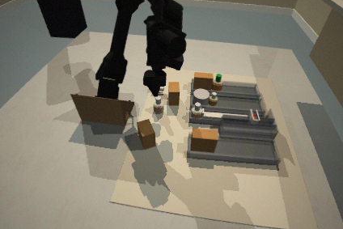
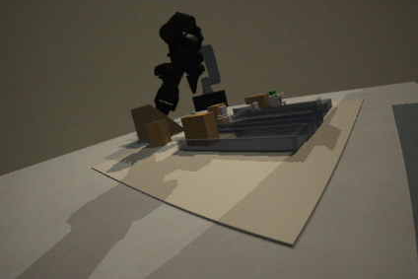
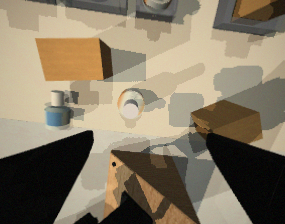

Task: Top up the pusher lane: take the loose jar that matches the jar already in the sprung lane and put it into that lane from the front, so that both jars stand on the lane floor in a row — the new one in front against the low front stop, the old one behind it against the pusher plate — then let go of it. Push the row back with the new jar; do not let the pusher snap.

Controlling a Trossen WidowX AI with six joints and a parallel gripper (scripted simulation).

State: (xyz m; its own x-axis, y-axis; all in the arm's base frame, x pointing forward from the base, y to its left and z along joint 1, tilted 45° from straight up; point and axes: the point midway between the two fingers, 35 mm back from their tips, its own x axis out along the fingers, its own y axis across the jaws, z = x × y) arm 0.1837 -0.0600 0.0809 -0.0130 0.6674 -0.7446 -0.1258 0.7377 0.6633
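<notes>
Right now my gripper tip is 290 mm short of the grey rack, 20 mm to the left of it and 110 mm above it. The rest, counted from my gripper tip: pale lane strip: 250 mm ahead, 20 mm to the right, 80 mm below; then red-marked part: 330 mm ahead, 30 mm to the right, 60 mm below.
</notes>
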